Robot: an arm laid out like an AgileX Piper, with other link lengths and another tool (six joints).
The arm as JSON. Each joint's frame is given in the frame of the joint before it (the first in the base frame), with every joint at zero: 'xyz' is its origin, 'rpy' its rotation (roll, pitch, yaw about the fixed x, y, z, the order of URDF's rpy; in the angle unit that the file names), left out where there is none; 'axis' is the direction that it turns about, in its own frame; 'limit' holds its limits. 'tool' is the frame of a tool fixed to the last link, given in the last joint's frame.
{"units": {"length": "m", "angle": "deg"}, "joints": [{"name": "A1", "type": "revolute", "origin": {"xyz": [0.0, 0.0, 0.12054]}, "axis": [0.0, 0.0, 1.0], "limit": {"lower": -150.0, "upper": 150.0}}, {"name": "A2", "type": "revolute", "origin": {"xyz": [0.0, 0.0, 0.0]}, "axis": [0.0, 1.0, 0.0], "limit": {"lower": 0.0, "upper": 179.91}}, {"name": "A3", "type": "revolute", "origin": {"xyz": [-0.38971, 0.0, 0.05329]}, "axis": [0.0, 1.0, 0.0], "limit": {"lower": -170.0, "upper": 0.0}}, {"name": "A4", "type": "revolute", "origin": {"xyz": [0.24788, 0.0, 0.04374]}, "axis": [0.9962, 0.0, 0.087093], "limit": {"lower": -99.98, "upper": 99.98}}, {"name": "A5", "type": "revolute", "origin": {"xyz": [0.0, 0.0, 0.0]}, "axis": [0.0, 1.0, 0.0], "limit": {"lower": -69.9, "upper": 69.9}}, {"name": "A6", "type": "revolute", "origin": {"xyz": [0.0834, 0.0, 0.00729]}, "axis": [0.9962, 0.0, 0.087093], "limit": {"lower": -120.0, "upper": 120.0}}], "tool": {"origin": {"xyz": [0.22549, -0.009, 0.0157], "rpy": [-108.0, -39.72, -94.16]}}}
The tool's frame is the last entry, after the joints.
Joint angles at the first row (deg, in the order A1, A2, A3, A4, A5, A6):
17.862, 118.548, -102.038, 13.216, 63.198, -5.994
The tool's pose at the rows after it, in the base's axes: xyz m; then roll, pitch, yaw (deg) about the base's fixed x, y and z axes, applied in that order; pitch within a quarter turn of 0, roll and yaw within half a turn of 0:
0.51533 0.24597 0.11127 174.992 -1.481 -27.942
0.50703 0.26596 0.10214 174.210 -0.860 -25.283
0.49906 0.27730 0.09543 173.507 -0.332 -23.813
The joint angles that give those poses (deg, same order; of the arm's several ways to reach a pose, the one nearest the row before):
20.016, 119.726, -103.660, 13.216, 63.886, -6.661
22.163, 121.085, -104.567, 13.216, 64.523, -7.035
23.565, 121.711, -104.543, 13.113, 64.752, -7.023

